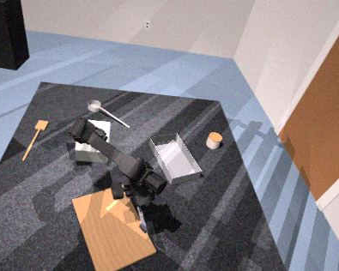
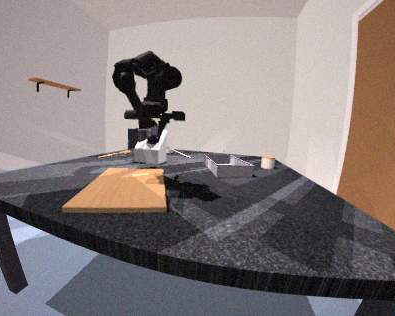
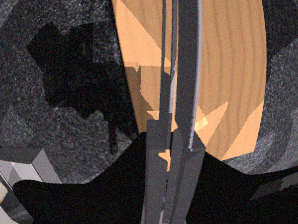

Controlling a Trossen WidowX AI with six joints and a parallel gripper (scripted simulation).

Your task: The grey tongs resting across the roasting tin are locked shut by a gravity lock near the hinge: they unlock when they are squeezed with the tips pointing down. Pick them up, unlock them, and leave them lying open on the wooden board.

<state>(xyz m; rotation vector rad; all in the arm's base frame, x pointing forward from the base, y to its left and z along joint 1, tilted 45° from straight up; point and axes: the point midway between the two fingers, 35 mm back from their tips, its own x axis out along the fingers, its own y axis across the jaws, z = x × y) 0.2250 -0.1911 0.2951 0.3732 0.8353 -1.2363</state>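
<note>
The wooden board lies 14 cm below my gripper tip, 7 cm behind it and 5 cm to the right of it. Round my gripper tip: small cup 57 cm to the left, 43 cm ahead, 11 cm below; roasting tin 39 cm to the left, 18 cm ahead, 12 cm below.
</note>
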